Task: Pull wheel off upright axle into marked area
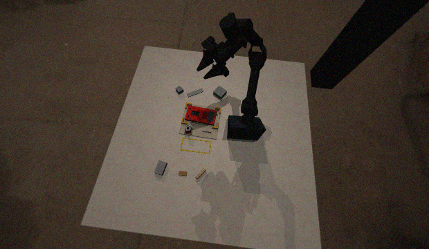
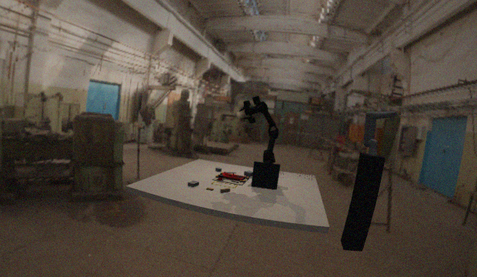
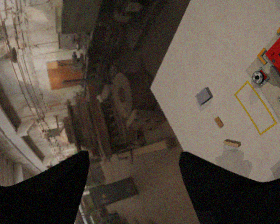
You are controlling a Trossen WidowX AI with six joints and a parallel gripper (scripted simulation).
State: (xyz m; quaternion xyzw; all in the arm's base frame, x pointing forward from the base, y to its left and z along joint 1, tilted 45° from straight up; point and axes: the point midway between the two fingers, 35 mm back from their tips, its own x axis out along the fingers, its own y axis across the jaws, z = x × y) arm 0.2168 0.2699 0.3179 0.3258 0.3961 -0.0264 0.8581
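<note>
My gripper tip is 50 cm above the wheel, 10 cm short of it and 5 cm to the right of it. The rest, counted from my gripper tip: grey block 52 cm below, 32 cm to the left, 22 cm ahead.
</note>
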